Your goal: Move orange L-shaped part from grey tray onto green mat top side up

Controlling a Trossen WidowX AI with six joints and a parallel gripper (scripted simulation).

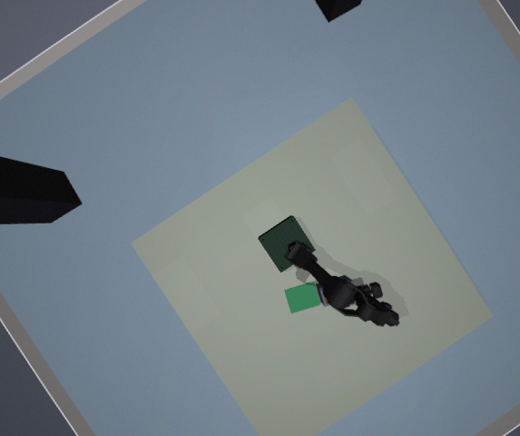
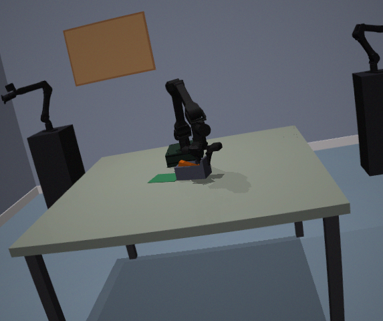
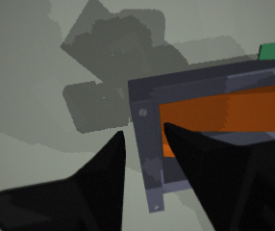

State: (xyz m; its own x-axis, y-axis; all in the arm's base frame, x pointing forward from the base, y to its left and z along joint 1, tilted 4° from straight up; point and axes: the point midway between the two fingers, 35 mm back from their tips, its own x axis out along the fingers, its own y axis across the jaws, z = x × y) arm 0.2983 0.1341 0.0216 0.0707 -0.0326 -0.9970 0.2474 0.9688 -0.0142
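The orange L-shaped part lies 50 mm to the right of my gripper tip and 20 mm behind it. From my gripper tip the other things lie so: green mat: 220 mm to the right, 70 mm below, 60 mm behind.
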